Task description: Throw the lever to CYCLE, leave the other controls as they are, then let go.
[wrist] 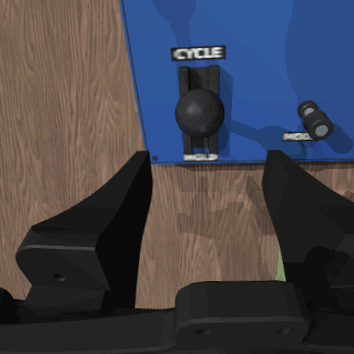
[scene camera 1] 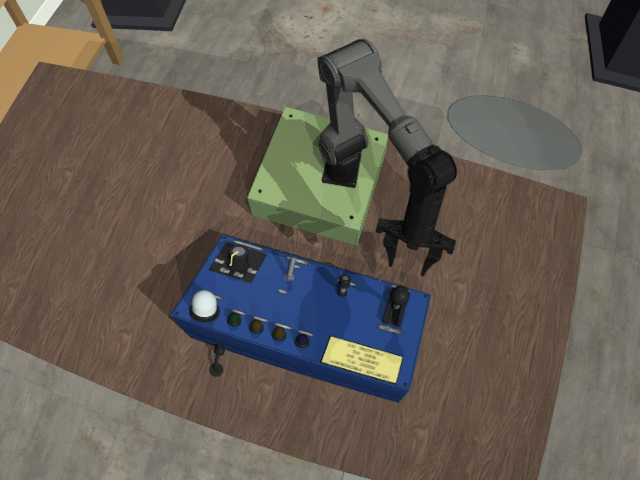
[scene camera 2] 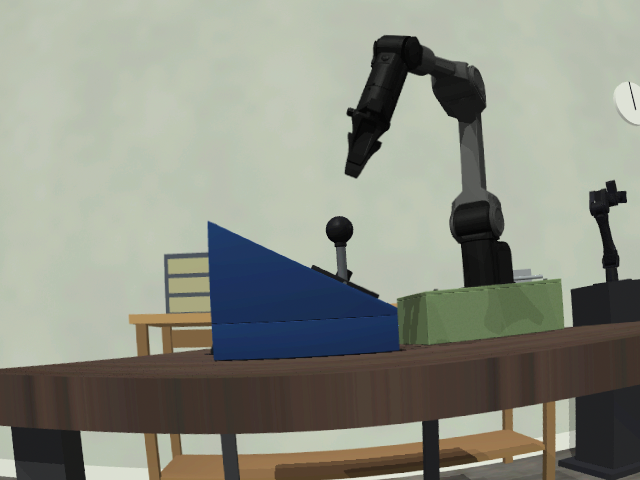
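The lever, a black ball knob on a grey shaft, stands in a black slotted guide on the sloped blue panel. In scene camera 2 its shaft leans from the panel's normal toward the high side, the side of the CYCLE label. The HOLD label lies at the low end. The knob hides the shaft's foot in the wrist view. My gripper is open and empty, above the knob and toward the arm's base, apart from it.
A small black toggle stands beside the lever. Farther along are a grey switch, a rotary knob, a white dome and several small coloured lamps. The arm's green base block stands behind the panel.
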